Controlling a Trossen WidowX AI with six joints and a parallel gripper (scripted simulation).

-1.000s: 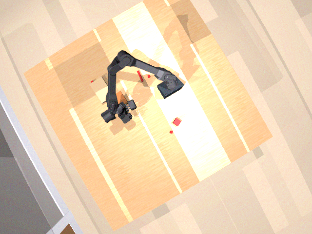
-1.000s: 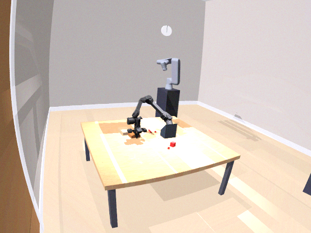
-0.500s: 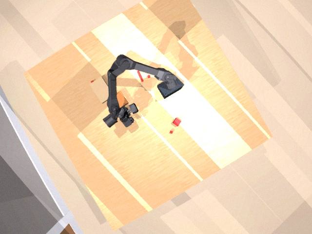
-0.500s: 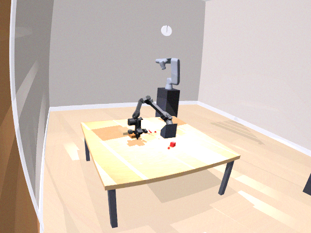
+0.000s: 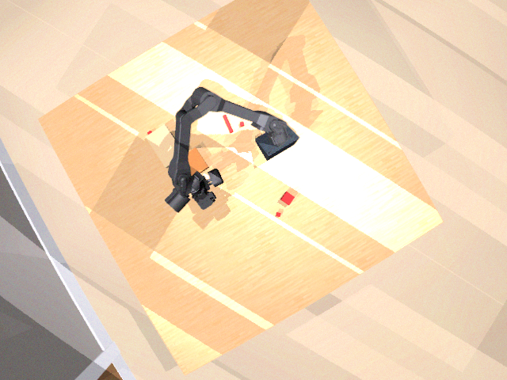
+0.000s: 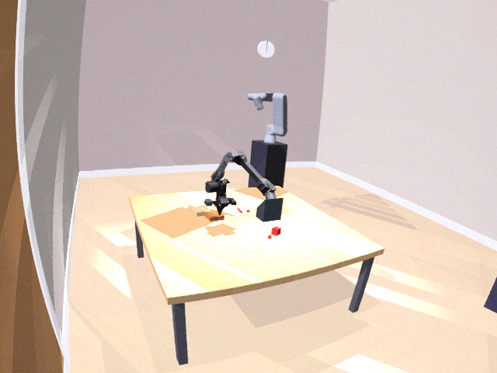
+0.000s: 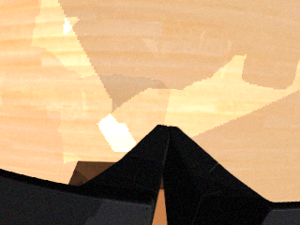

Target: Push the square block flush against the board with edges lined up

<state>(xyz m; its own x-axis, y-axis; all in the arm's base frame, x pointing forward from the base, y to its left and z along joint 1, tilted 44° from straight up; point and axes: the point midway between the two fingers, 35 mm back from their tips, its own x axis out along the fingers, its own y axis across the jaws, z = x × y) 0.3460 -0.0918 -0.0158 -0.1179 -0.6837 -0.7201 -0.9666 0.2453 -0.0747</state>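
My gripper tip is now 30 mm past the square block, 100 mm to the left of it and 50 mm above it. Also, from my gripper tip: red stick (250 mm behind, 140 mm to the right, 50 mm below); board (20 mm ahead, 240 mm to the right, 50 mm below); red cube (240 mm behind, 250 mm to the left, 40 mm below).
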